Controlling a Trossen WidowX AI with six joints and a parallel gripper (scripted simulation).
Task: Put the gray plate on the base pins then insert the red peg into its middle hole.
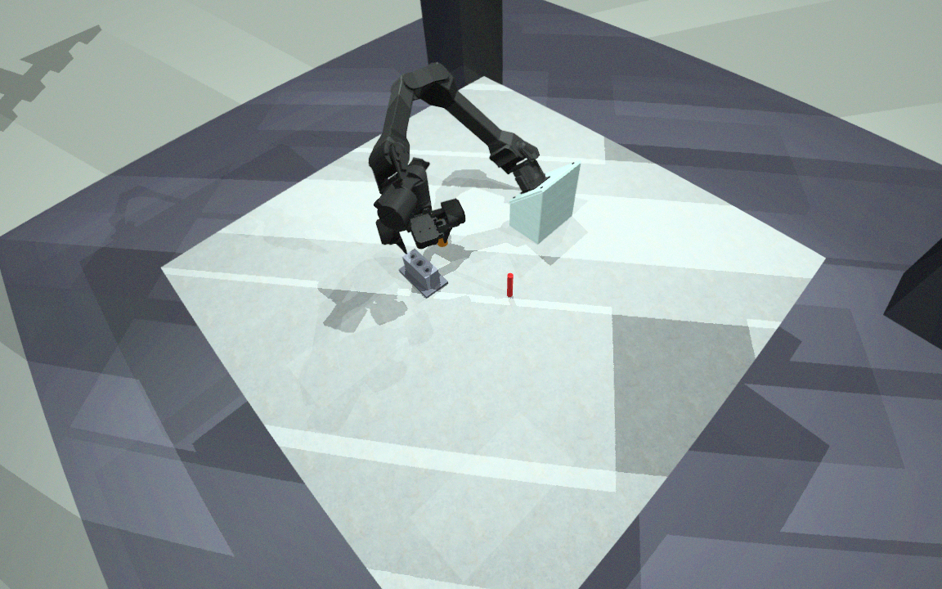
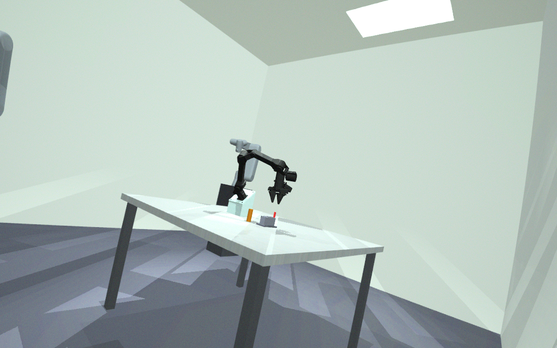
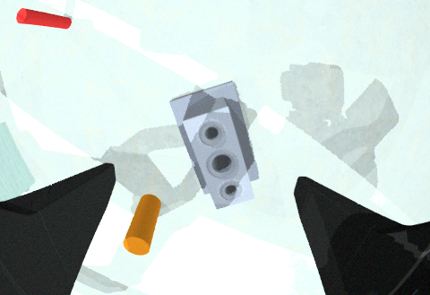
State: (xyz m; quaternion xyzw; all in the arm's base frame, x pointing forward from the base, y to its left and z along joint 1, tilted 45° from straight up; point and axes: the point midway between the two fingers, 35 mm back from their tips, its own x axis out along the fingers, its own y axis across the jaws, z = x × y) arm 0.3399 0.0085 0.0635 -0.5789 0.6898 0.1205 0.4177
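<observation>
Right now the red peg is 16 cm to the left of my gripper tip, 11 cm below it and 11 cm behind it. Also, from my gripper tip: orange cylinder: 11 cm below, 11 cm behind, 9 cm to the right; then gray plate: 10 cm below, 4 cm to the right; then dark base: 14 cm below, 4 cm to the right.
</observation>
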